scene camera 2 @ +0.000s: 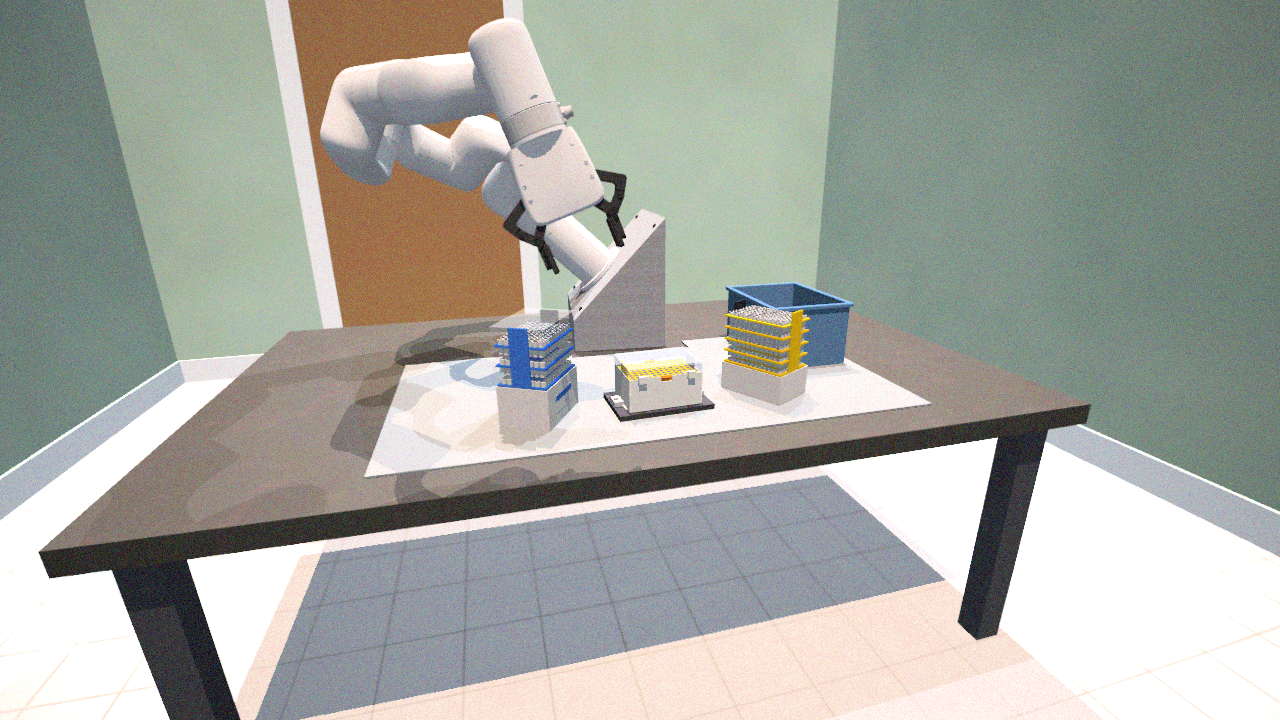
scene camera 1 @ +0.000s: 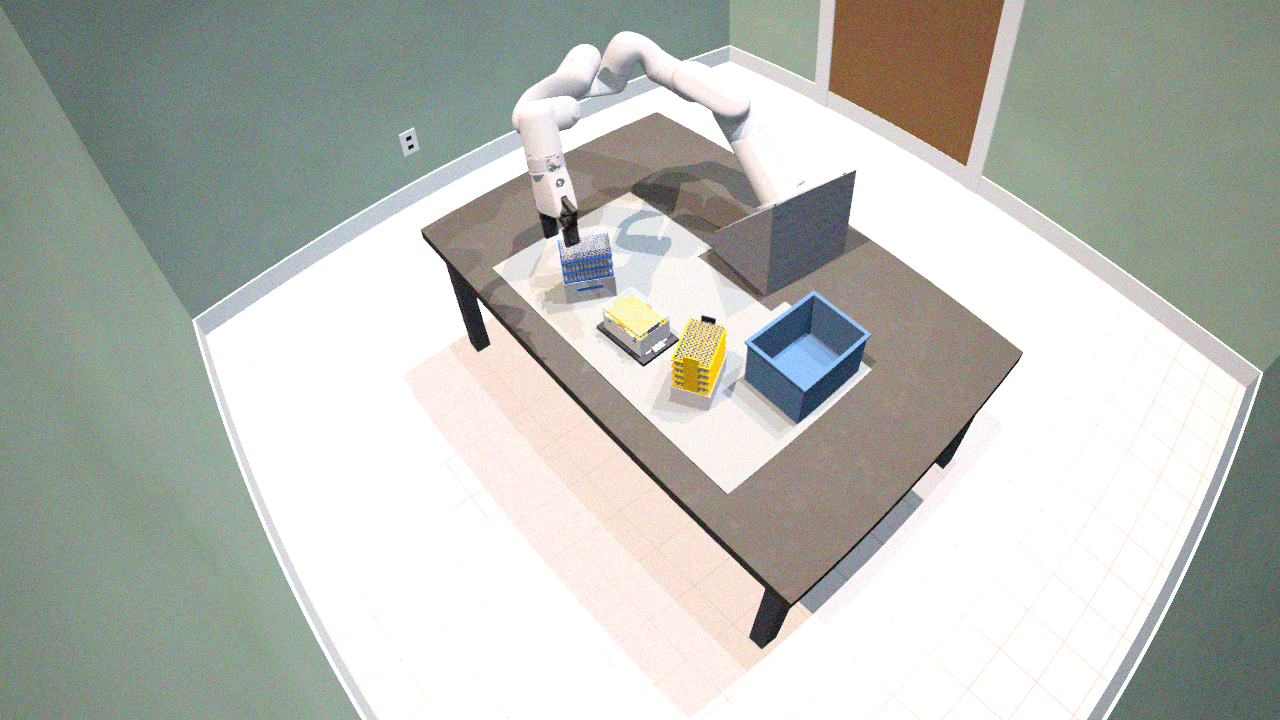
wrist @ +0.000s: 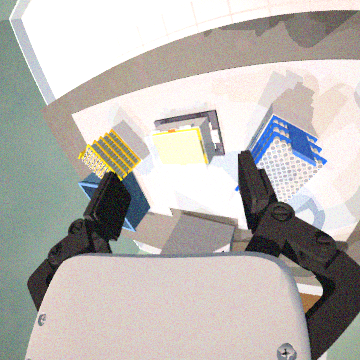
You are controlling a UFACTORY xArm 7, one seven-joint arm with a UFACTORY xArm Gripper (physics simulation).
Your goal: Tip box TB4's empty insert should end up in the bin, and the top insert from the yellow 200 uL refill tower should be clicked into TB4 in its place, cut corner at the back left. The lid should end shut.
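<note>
Tip box TB4 (scene camera 1: 648,338) (scene camera 2: 671,394) is a white box on a dark base, between the two towers. Its yellow insert (scene camera 1: 636,316) (scene camera 2: 657,368) (wrist: 177,147) sits in it and shows no tips. The clear lid is hard to make out, so I cannot tell whether it is shut. The yellow refill tower (scene camera 1: 699,358) (scene camera 2: 765,344) (wrist: 114,152) holds several stacked tip inserts on a pale block. The blue bin (scene camera 1: 774,380) (scene camera 2: 827,333) (wrist: 137,195) stands open beside it. My gripper (scene camera 1: 561,239) (scene camera 2: 587,257) (wrist: 176,176) is open and empty, high above the table, apart from box and towers.
A blue refill tower (scene camera 1: 587,259) (scene camera 2: 537,358) (wrist: 287,167) stands on the other side of TB4, on a pale block. A grey wedge-shaped mount (scene camera 1: 805,234) (scene camera 2: 631,308) (wrist: 200,233) carries the arm at the table's back. The towers and box stand on a white mat (scene camera 1: 725,461) (scene camera 2: 429,447).
</note>
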